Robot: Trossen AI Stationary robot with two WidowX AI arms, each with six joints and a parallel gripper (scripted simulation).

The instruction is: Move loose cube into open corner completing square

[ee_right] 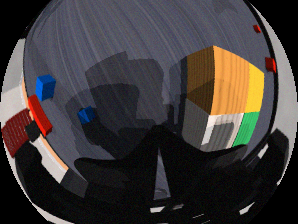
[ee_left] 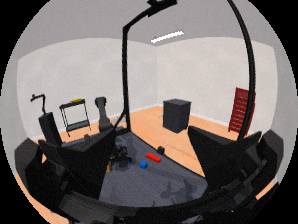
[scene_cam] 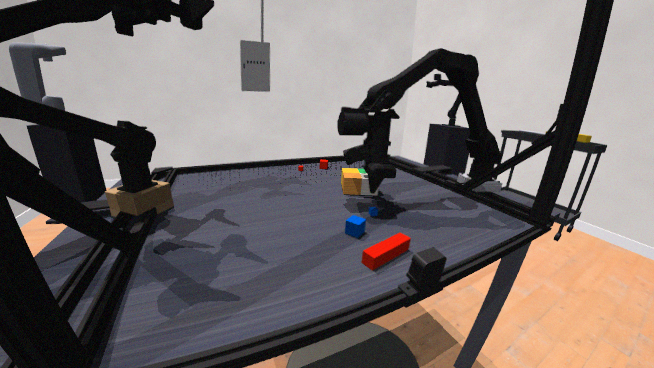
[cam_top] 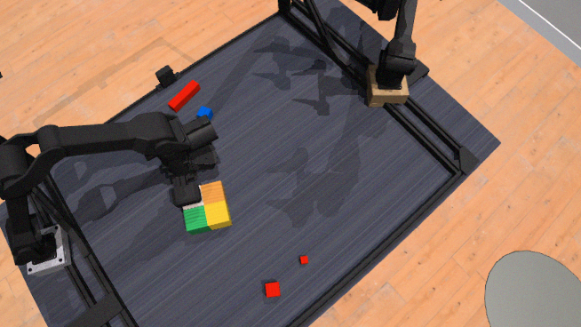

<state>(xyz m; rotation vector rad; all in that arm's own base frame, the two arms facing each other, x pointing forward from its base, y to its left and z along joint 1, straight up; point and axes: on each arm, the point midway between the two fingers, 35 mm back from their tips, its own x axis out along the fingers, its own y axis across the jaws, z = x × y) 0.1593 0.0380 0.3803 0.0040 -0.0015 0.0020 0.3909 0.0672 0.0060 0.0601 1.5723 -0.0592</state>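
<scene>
The white cube is 60 mm ahead of my right hand, 10 mm to the right of it and 30 mm below it. The rest, counted from my right hand: green cube 110 mm ahead, 30 mm to the right, 30 mm below; orange cube 70 mm ahead, 40 mm to the left, 30 mm below; yellow cube 120 mm ahead, 20 mm to the left, 30 mm below.
</scene>
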